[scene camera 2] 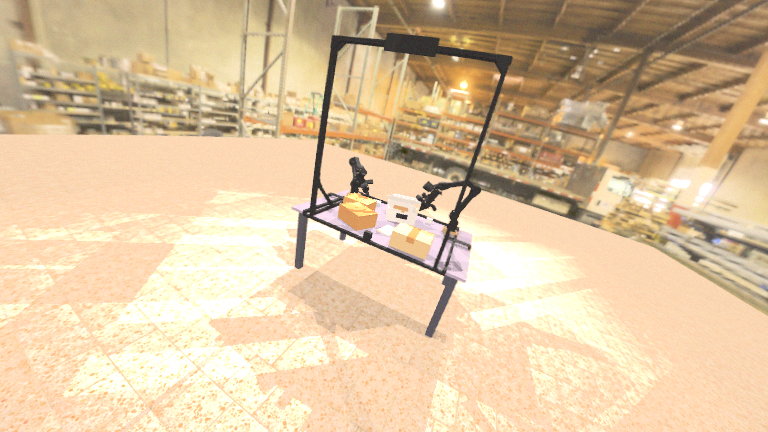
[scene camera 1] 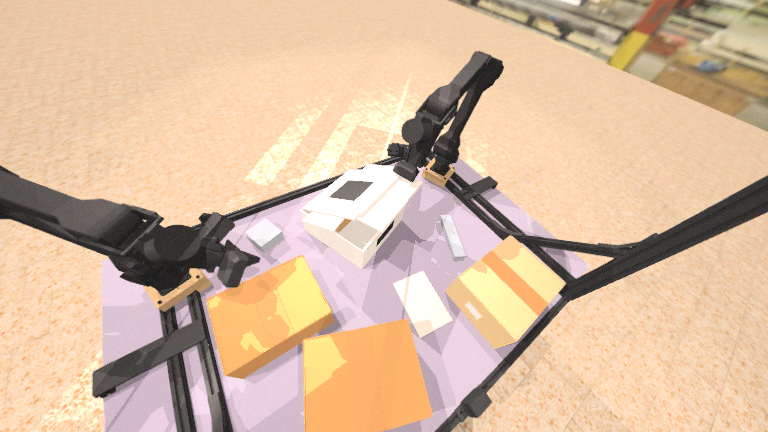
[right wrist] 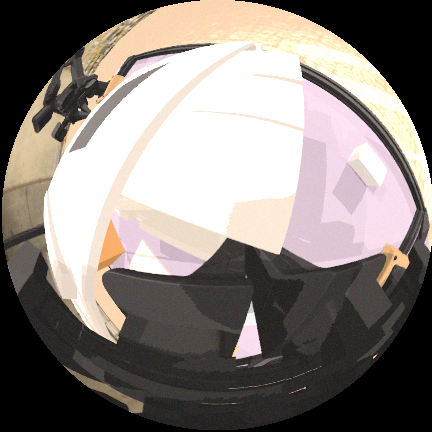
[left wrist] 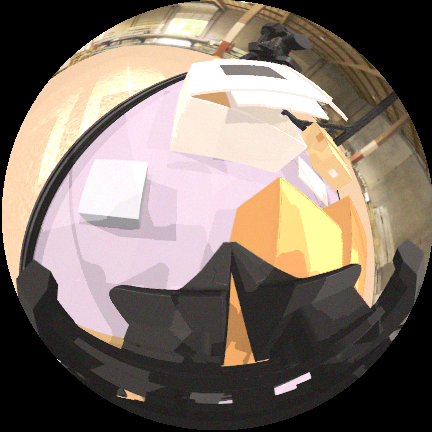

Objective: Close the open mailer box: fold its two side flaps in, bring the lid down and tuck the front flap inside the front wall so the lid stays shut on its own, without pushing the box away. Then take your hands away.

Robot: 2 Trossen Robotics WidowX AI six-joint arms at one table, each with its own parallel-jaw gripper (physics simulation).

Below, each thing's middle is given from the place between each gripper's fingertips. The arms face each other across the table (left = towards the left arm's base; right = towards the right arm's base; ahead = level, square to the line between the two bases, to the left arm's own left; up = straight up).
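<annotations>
Position of my left hand relative to the tan box (scene camera 1: 502, 294): 370 mm past it, 500 mm to the left of it, 40 mm above it.
Relative to the tan box, my right gripper is 390 mm past it, 80 mm to the left of it and 60 mm above it. By its middle, the tan box is nearer to my right gripper than to my left hand.
</annotations>
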